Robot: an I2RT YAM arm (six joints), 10 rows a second.
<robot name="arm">
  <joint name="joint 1" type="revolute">
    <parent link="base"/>
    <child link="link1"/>
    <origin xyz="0 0 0.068"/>
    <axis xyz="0 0 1"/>
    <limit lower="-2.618" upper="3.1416"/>
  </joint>
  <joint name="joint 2" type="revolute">
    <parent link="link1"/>
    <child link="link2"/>
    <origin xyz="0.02 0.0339 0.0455"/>
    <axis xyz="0 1 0"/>
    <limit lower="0" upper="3.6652"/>
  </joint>
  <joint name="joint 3" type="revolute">
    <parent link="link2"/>
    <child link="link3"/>
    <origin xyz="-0.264 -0.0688 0"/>
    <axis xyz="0 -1 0"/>
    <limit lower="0" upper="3.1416"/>
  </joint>
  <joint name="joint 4" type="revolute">
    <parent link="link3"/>
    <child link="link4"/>
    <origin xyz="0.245 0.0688 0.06"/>
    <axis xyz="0 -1 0"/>
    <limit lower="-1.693" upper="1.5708"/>
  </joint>
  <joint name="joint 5" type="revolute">
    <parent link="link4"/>
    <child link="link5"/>
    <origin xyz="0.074 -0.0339 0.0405"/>
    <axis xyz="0 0 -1"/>
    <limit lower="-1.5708" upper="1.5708"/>
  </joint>
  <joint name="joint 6" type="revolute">
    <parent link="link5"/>
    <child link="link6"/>
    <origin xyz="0.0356 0 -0.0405"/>
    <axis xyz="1 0 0"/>
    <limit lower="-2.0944" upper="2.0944"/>
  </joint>
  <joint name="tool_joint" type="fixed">
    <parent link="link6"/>
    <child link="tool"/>
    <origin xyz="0 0 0" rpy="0 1.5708 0"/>
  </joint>
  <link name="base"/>
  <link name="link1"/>
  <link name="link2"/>
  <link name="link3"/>
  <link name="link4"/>
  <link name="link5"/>
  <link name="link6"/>
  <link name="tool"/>
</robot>
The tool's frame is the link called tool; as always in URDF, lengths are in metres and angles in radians.
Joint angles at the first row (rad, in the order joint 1, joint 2, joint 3, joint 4, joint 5, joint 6):
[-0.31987, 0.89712, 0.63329, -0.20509, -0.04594, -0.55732]
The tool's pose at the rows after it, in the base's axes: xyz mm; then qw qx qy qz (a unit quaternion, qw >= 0):
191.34 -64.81 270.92 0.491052 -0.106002 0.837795 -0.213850
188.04 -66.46 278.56 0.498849 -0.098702 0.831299 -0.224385
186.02 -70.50 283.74 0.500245 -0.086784 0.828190 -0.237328
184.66 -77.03 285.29 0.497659 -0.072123 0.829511 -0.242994
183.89 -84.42 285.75 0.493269 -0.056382 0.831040 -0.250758
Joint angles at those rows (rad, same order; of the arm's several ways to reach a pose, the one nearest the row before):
[-0.33450, 0.87456, 0.64079, -0.20707, -0.04489, -0.55775]
[-0.34661, 0.85643, 0.65450, -0.21165, -0.03856, -0.55779]
[-0.36695, 0.85135, 0.66701, -0.21303, -0.02617, -0.55836]
[-0.40064, 0.85724, 0.67490, -0.21477, -0.03057, -0.55377]
[-0.43576, 0.86838, 0.68072, -0.21057, -0.03060, -0.55092]

